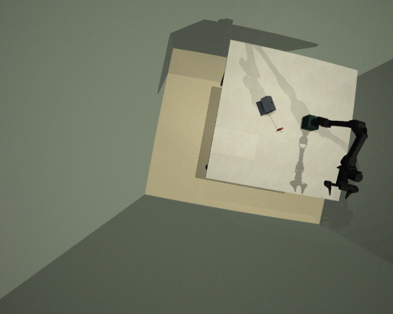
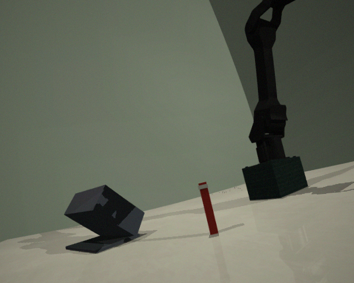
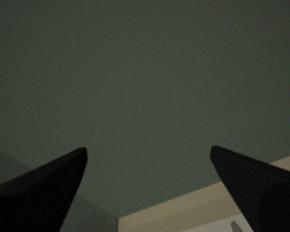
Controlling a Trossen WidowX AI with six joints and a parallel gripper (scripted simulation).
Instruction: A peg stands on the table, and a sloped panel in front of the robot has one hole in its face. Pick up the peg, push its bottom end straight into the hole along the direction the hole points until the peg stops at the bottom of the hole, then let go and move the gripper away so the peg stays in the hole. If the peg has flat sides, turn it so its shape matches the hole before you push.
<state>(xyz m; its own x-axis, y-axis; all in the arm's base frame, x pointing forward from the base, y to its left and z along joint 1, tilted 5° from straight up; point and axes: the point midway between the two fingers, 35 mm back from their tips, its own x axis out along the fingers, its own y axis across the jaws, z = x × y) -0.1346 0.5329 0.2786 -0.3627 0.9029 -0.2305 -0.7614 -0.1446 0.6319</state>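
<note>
Right now my gripper tip is 43 cm short of the red peg, 40 cm to the left of it and 29 cm above it. Also, from my gripper tip: grey sloped panel block (61 cm ahead, 56 cm to the right, 29 cm below); flat grey plate (62 cm ahead, 55 cm to the right, 35 cm below).
</note>
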